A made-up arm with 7 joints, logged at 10 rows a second.
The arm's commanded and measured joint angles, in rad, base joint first. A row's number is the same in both.
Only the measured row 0 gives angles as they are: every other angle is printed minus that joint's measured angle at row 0.
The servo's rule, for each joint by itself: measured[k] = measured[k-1] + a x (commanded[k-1-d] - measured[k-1]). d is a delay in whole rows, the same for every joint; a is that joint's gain. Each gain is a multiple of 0.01, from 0.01 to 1. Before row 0 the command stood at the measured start. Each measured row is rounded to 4 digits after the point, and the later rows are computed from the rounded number. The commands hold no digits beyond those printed.
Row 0, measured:
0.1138 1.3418 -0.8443 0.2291 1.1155 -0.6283 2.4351
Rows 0 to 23, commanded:
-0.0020 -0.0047 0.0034 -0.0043 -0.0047 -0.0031 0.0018
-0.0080 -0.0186 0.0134 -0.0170 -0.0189 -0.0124 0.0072
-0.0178 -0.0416 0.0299 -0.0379 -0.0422 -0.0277 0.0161
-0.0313 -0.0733 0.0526 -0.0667 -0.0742 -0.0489 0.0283
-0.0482 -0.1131 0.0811 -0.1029 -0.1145 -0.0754 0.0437
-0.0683 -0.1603 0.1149 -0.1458 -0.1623 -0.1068 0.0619
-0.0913 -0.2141 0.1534 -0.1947 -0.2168 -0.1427 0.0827
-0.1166 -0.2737 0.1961 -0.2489 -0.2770 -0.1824 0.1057
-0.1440 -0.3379 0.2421 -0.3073 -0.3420 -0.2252 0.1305
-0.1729 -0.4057 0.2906 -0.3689 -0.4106 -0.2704 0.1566
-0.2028 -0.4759 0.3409 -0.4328 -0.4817 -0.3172 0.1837
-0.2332 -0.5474 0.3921 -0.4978 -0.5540 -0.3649 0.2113
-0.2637 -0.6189 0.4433 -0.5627 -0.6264 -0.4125 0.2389
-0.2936 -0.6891 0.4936 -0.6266 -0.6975 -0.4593 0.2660
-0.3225 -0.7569 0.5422 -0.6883 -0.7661 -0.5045 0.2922
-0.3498 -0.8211 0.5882 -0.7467 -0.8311 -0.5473 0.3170
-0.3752 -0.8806 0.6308 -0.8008 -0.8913 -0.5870 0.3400
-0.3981 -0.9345 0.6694 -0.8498 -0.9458 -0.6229 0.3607
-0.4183 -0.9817 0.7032 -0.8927 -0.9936 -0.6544 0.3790
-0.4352 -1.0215 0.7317 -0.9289 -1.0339 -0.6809 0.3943
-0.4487 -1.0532 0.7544 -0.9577 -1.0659 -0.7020 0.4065
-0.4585 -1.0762 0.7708 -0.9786 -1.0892 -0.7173 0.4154
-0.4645 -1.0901 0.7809 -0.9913 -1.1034 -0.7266 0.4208
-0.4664 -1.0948 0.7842 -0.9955 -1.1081 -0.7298 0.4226
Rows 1 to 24, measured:
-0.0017 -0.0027 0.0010 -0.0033 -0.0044 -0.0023 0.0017
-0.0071 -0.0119 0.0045 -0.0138 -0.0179 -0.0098 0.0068
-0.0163 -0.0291 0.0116 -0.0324 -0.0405 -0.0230 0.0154
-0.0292 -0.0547 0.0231 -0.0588 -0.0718 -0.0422 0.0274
-0.0455 -0.0886 0.0393 -0.0928 -0.1115 -0.0668 0.0426
-0.0651 -0.1302 0.0605 -0.1336 -0.1587 -0.0964 0.0605
-0.0876 -0.1789 0.0865 -0.1806 -0.2127 -0.1307 0.0811
-0.1125 -0.2339 0.1172 -0.2332 -0.2725 -0.1690 0.1040
-0.1396 -0.2942 0.1522 -0.2903 -0.3371 -0.2106 0.1286
-0.1682 -0.3589 0.1910 -0.3508 -0.4055 -0.2549 0.1546
-0.1980 -0.4268 0.2330 -0.4139 -0.4764 -0.3010 0.1817
-0.2283 -0.4967 0.2775 -0.4785 -0.5486 -0.3483 0.2092
-0.2587 -0.5676 0.3239 -0.5433 -0.6210 -0.3958 0.2368
-0.2887 -0.6381 0.3714 -0.6074 -0.6921 -0.4428 0.2640
-0.3178 -0.7070 0.4192 -0.6697 -0.7609 -0.4885 0.2902
-0.3453 -0.7732 0.4665 -0.7290 -0.8262 -0.5320 0.3151
-0.3710 -0.8355 0.5125 -0.7843 -0.8867 -0.5727 0.3383
-0.3943 -0.8929 0.5564 -0.8347 -0.9417 -0.6098 0.3591
-0.4149 -0.9444 0.5975 -0.8794 -0.9900 -0.6428 0.3776
-0.4324 -0.9891 0.6351 -0.9175 -1.0308 -0.6710 0.3931
-0.4464 -1.0263 0.6685 -0.9485 -1.0634 -0.6939 0.4056
-0.4568 -1.0552 0.6971 -0.9717 -1.0874 -0.7112 0.4147
-0.4634 -1.0754 0.7206 -0.9868 -1.1023 -0.7226 0.4204
-0.4660 -1.0867 0.7384 -0.9935 -1.1077 -0.7279 0.4224
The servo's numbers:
d 0
a 0.86 0.58 0.28 0.77 0.93 0.74 0.93

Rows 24 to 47, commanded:
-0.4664 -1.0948 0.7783 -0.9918 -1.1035 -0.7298 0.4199
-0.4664 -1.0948 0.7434 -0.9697 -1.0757 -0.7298 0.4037
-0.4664 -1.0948 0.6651 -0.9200 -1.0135 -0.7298 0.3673
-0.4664 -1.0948 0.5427 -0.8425 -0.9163 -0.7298 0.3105
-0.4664 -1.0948 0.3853 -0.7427 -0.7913 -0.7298 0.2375
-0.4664 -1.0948 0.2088 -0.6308 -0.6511 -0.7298 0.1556
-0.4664 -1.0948 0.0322 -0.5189 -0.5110 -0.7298 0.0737
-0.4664 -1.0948 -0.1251 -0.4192 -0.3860 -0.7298 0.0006
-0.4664 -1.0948 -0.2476 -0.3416 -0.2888 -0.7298 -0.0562
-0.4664 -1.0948 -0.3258 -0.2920 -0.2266 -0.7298 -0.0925
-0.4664 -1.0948 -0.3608 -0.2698 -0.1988 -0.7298 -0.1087
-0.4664 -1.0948 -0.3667 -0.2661 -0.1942 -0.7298 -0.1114
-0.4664 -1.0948 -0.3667 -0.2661 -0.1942 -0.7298 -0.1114
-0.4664 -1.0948 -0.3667 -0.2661 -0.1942 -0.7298 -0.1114
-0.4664 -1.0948 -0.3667 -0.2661 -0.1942 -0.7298 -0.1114
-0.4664 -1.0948 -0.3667 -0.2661 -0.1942 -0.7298 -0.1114
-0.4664 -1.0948 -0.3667 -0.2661 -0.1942 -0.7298 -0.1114
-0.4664 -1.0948 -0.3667 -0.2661 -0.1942 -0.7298 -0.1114
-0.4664 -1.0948 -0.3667 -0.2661 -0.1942 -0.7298 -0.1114
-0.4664 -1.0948 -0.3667 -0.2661 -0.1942 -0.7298 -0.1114
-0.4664 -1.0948 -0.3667 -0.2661 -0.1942 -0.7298 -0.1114
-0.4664 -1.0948 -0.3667 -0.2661 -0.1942 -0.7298 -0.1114
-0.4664 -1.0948 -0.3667 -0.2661 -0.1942 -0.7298 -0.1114
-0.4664 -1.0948 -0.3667 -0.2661 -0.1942 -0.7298 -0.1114
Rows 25 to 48, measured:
-0.4663 -1.0914 0.7496 -0.9922 -1.1038 -0.7293 0.4201
-0.4664 -1.0934 0.7479 -0.9749 -1.0777 -0.7297 0.4048
-0.4664 -1.0942 0.7247 -0.9326 -1.0180 -0.7298 0.3699
-0.4664 -1.0945 0.6737 -0.8632 -0.9234 -0.7298 0.3147
-0.4664 -1.0947 0.5929 -0.7704 -0.8005 -0.7298 0.2429
-0.4664 -1.0948 0.4854 -0.6629 -0.6616 -0.7298 0.1617
-0.4664 -1.0948 0.3585 -0.5520 -0.5215 -0.7298 0.0799
-0.4664 -1.0948 0.2231 -0.4497 -0.3955 -0.7298 0.0062
-0.4664 -1.0948 0.0913 -0.3665 -0.2963 -0.7298 -0.0518
-0.4664 -1.0948 -0.0255 -0.3091 -0.2315 -0.7298 -0.0897
-0.4664 -1.0948 -0.1194 -0.2788 -0.2011 -0.7298 -0.1074
-0.4664 -1.0948 -0.1886 -0.2690 -0.1947 -0.7298 -0.1111
-0.4664 -1.0948 -0.2385 -0.2668 -0.1942 -0.7298 -0.1114
-0.4664 -1.0948 -0.2744 -0.2663 -0.1942 -0.7298 -0.1114
-0.4664 -1.0948 -0.3002 -0.2661 -0.1942 -0.7298 -0.1114
-0.4664 -1.0948 -0.3188 -0.2661 -0.1942 -0.7298 -0.1114
-0.4664 -1.0948 -0.3322 -0.2661 -0.1942 -0.7298 -0.1114
-0.4664 -1.0948 -0.3419 -0.2661 -0.1942 -0.7298 -0.1114
-0.4664 -1.0948 -0.3488 -0.2661 -0.1942 -0.7298 -0.1114
-0.4664 -1.0948 -0.3538 -0.2661 -0.1942 -0.7298 -0.1114
-0.4664 -1.0948 -0.3574 -0.2661 -0.1942 -0.7298 -0.1114
-0.4664 -1.0948 -0.3600 -0.2661 -0.1942 -0.7298 -0.1114
-0.4664 -1.0948 -0.3619 -0.2661 -0.1942 -0.7298 -0.1114
-0.4664 -1.0948 -0.3632 -0.2661 -0.1942 -0.7298 -0.1114

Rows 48 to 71, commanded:
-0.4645 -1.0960 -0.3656 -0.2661 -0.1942 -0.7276 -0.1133
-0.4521 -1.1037 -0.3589 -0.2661 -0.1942 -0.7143 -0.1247
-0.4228 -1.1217 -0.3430 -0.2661 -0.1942 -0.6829 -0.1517
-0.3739 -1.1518 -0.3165 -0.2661 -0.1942 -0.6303 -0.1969
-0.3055 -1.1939 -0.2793 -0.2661 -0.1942 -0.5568 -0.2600
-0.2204 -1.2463 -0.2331 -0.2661 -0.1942 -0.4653 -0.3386
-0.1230 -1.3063 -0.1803 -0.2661 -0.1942 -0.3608 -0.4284
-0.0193 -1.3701 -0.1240 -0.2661 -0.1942 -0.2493 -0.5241
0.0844 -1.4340 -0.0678 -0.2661 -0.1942 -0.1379 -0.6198
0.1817 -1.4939 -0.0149 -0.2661 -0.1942 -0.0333 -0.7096
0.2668 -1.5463 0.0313 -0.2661 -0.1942 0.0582 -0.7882
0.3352 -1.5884 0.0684 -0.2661 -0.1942 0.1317 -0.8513
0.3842 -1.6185 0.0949 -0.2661 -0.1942 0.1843 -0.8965
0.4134 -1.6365 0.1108 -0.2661 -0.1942 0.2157 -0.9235
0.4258 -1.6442 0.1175 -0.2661 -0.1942 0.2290 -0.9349
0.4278 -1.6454 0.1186 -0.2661 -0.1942 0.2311 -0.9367
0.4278 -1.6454 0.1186 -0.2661 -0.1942 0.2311 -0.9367
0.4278 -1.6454 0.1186 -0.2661 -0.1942 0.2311 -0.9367
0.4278 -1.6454 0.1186 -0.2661 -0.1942 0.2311 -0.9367
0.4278 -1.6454 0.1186 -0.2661 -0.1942 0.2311 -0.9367
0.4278 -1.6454 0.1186 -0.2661 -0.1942 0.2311 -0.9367
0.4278 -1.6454 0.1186 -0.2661 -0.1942 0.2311 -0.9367
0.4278 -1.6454 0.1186 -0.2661 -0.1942 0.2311 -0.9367
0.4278 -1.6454 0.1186 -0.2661 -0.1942 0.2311 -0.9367
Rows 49 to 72, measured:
-0.4648 -1.0955 -0.3639 -0.2661 -0.1942 -0.7282 -0.1132
-0.4539 -1.1003 -0.3625 -0.2661 -0.1942 -0.7179 -0.1239
-0.4272 -1.1127 -0.3570 -0.2661 -0.1942 -0.6920 -0.1498
-0.3814 -1.1354 -0.3457 -0.2661 -0.1942 -0.6463 -0.1936
-0.3161 -1.1693 -0.3271 -0.2661 -0.1942 -0.5801 -0.2554
-0.2338 -1.2140 -0.3008 -0.2661 -0.1942 -0.4951 -0.3328
-0.1385 -1.2675 -0.2671 -0.2661 -0.1942 -0.3957 -0.4217
-0.0360 -1.3270 -0.2270 -0.2661 -0.1942 -0.2874 -0.5169
0.0675 -1.3891 -0.1824 -0.2661 -0.1942 -0.1768 -0.6126
0.1657 -1.4499 -0.1355 -0.2661 -0.1942 -0.0706 -0.7028
0.2526 -1.5058 -0.0888 -0.2661 -0.1942 0.0247 -0.7822
0.3236 -1.5537 -0.0448 -0.2661 -0.1942 0.1039 -0.8465
0.3757 -1.5913 -0.0057 -0.2661 -0.1942 0.1634 -0.8930
0.4081 -1.6175 0.0269 -0.2661 -0.1942 0.2021 -0.9214
0.4233 -1.6330 0.0523 -0.2661 -0.1942 0.2220 -0.9340
0.4272 -1.6402 0.0709 -0.2661 -0.1942 0.2287 -0.9365
0.4277 -1.6432 0.0843 -0.2661 -0.1942 0.2305 -0.9367
0.4278 -1.6445 0.0939 -0.2661 -0.1942 0.2309 -0.9367
0.4278 -1.6450 0.1008 -0.2661 -0.1942 0.2310 -0.9367
0.4278 -1.6452 0.1058 -0.2661 -0.1942 0.2311 -0.9367
0.4278 -1.6453 0.1094 -0.2661 -0.1942 0.2311 -0.9367
0.4278 -1.6454 0.1120 -0.2661 -0.1942 0.2311 -0.9367
0.4278 -1.6454 0.1138 -0.2661 -0.1942 0.2311 -0.9367
0.4278 -1.6454 0.1151 -0.2661 -0.1942 0.2311 -0.9367

